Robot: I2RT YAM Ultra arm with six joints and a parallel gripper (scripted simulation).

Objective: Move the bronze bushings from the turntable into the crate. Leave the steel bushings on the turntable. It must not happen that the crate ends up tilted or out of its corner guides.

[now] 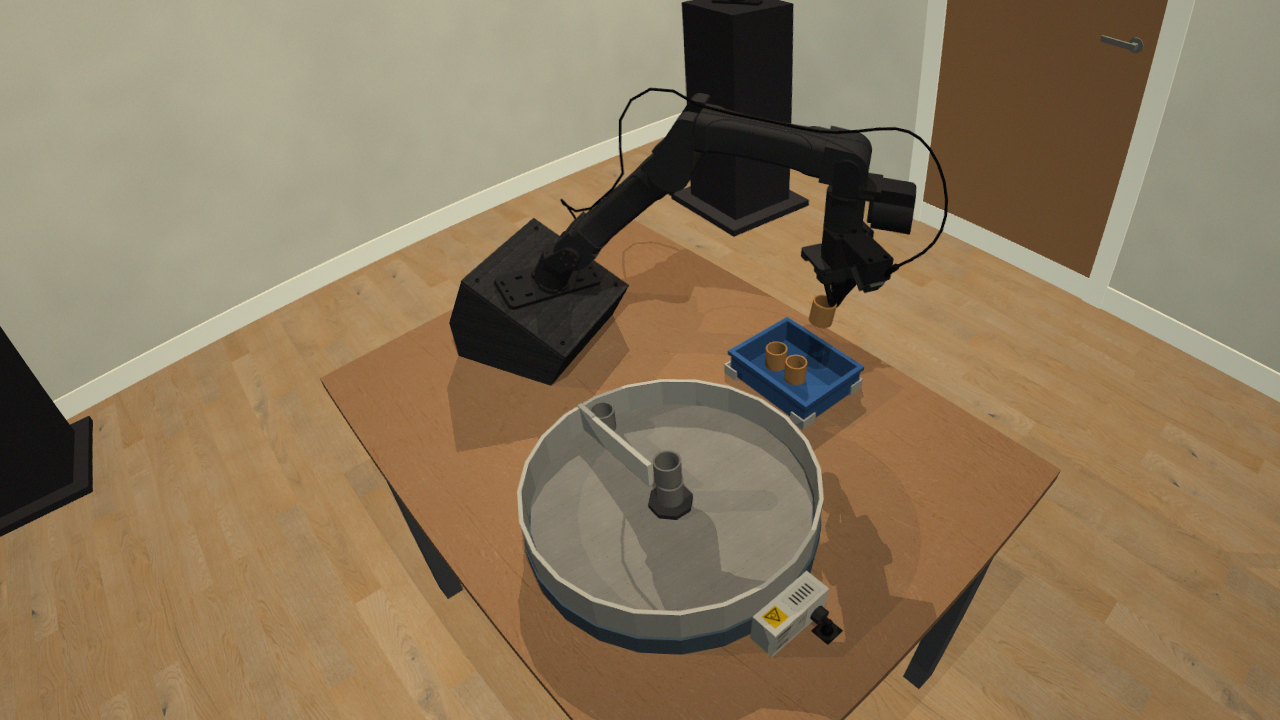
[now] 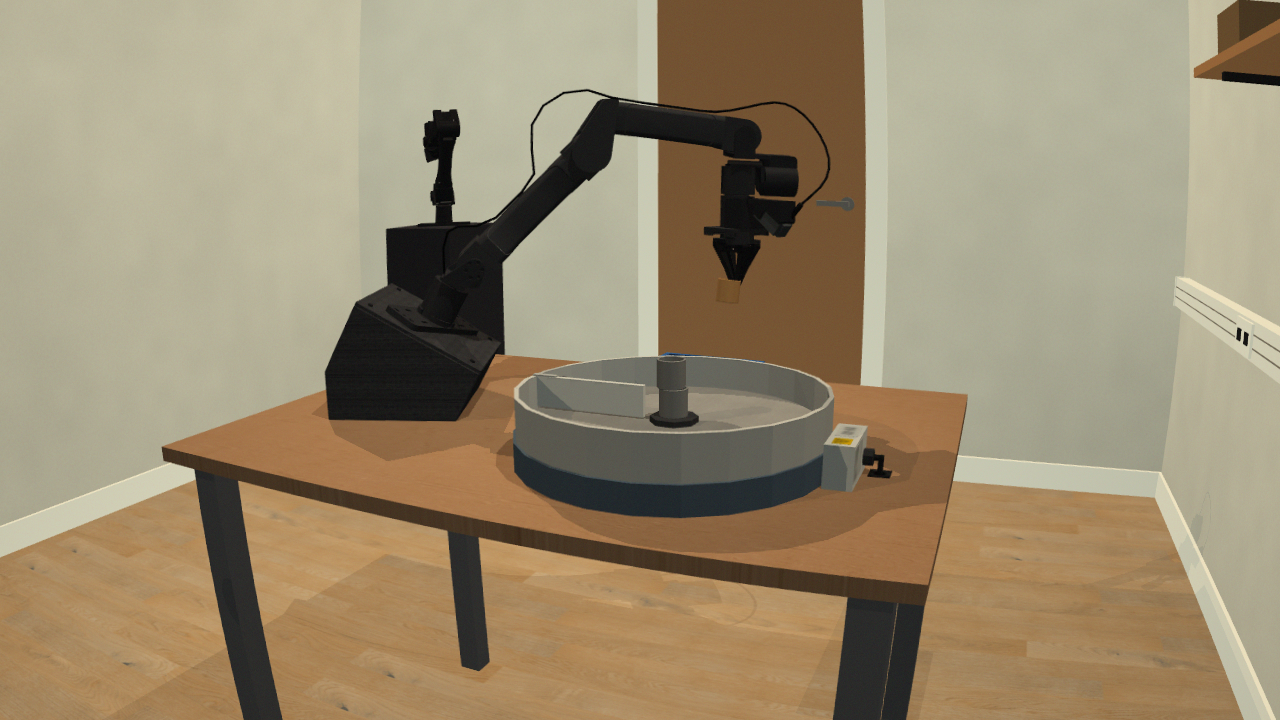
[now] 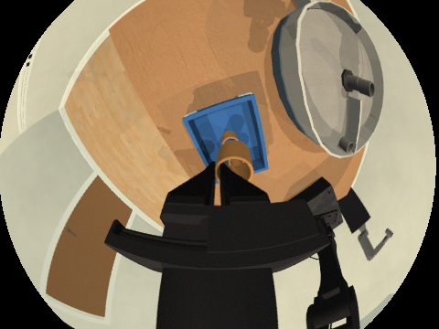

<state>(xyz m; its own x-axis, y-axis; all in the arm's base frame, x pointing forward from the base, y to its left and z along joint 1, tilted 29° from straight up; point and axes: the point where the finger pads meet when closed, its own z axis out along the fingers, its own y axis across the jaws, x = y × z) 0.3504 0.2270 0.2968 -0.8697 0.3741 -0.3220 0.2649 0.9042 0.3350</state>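
The blue crate lies 6 cm behind my hand, 2 cm to the right of it and 17 cm below it. Round my hand: grey turntable (7 cm ahead, 37 cm to the right, 14 cm below).
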